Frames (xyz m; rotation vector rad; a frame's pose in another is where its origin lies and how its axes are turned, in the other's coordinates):
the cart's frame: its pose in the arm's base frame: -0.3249 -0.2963 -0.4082 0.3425 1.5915 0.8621
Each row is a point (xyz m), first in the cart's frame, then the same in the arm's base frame.
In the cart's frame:
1: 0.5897 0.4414 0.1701
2: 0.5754 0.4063 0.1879
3: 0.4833 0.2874 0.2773
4: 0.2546 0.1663 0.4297
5: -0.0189 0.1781 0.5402
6: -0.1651 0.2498 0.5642
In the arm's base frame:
1: -0.4059 0.4459 -0.5270
2: -0.3772 0.4187 -0.5407
3: -0.2429 0.3075 -0.5556
4: -0.0180 0.1265 -0.4728
5: 0.1445 -0.0077 -0.2661
6: 0.1822 -0.0467 -0.1107

